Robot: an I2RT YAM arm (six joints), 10 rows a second.
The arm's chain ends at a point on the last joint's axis. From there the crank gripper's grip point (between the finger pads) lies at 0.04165 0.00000 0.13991 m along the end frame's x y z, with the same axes.
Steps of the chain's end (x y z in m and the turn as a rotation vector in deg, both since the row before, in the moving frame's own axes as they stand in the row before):
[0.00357, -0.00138, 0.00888, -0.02, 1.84, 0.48]
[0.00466, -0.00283, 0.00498, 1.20, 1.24, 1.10]
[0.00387, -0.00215, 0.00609, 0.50, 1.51, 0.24]
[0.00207, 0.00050, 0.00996, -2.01, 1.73, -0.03]
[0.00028, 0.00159, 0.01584, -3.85, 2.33, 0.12]
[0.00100, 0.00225, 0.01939, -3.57, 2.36, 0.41]
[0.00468, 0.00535, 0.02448, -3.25, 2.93, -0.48]
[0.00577, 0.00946, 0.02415, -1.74, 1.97, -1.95]
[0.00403, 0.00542, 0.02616, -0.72, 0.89, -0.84]
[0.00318, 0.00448, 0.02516, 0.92, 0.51, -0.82]
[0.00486, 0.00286, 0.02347, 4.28, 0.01, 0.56]
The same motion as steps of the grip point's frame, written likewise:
[0.00804, -0.00096, 0.00747, -0.02, 1.84, 0.48]
[0.00770, -0.00492, 0.00402, 1.20, 1.24, 1.10]
[0.00754, -0.00318, 0.00494, 0.50, 1.51, 0.24]
[0.00628, 0.00536, 0.00855, -2.01, 1.73, -0.03]
[0.00592, 0.01102, 0.01371, -3.85, 2.33, 0.12]
[0.00669, 0.01122, 0.01728, -3.57, 2.36, 0.41]
[0.01181, 0.01284, 0.02195, -3.25, 2.93, -0.48]
[0.01060, 0.01219, 0.02259, -1.74, 1.97, -1.95]
[0.00621, 0.00655, 0.02549, -0.72, 0.89, -0.84]
[0.00440, 0.00163, 0.02476, 0.92, 0.51, -0.82]
[0.00493, -0.00717, 0.02309, 4.28, 0.01, 0.56]

